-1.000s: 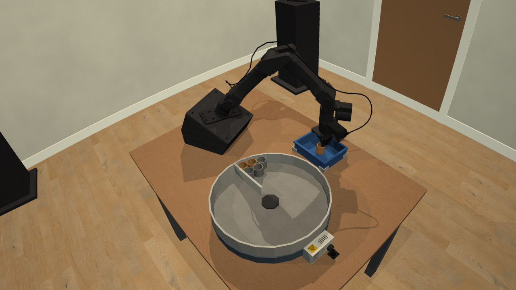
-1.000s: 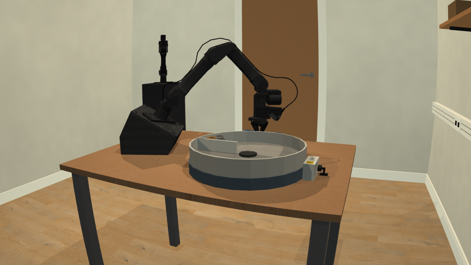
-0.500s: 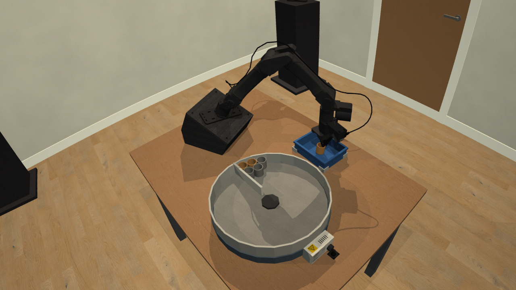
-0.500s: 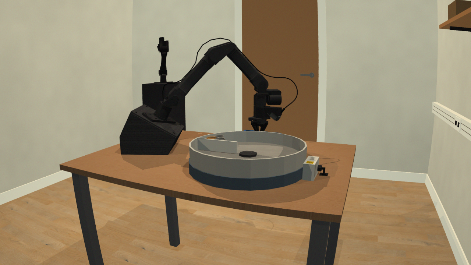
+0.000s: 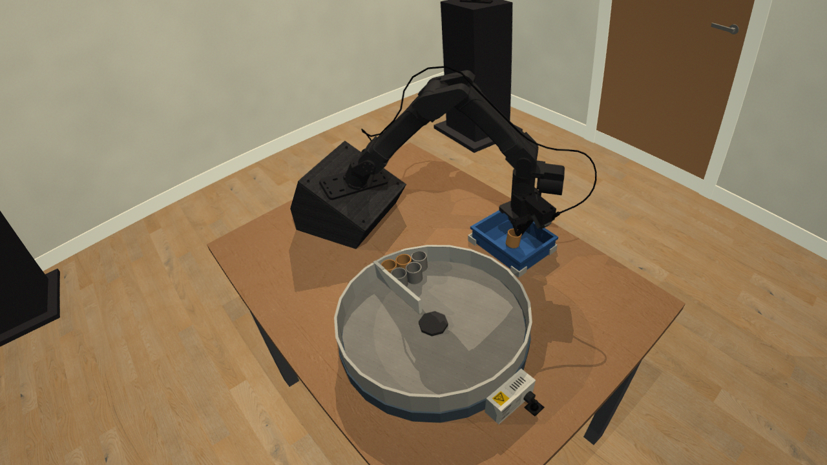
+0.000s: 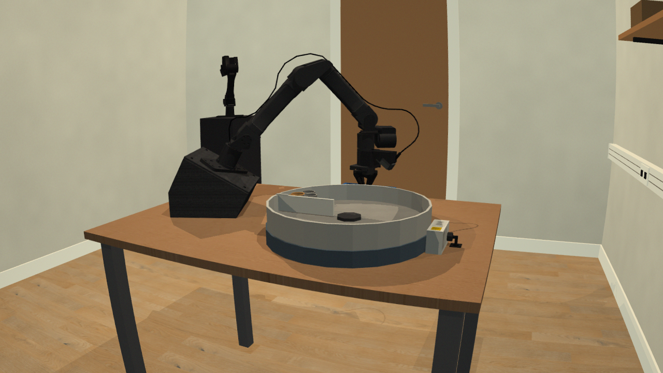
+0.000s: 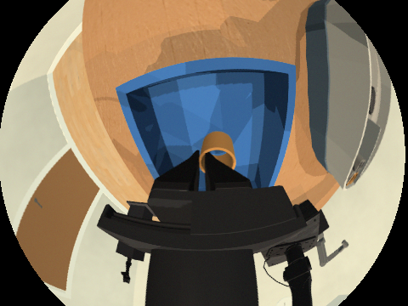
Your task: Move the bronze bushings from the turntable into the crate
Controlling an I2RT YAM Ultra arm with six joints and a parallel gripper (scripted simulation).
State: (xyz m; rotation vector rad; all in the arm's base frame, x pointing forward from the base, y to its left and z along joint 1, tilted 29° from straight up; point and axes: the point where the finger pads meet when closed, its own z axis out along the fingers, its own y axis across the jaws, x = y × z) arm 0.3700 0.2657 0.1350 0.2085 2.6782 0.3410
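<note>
My hand is 20 mm to the left of the blue crate and 10 mm above it. From my hand the other things lie so: grey turntable (370 mm to the right, 120 mm ahead, 10 mm above).
</note>
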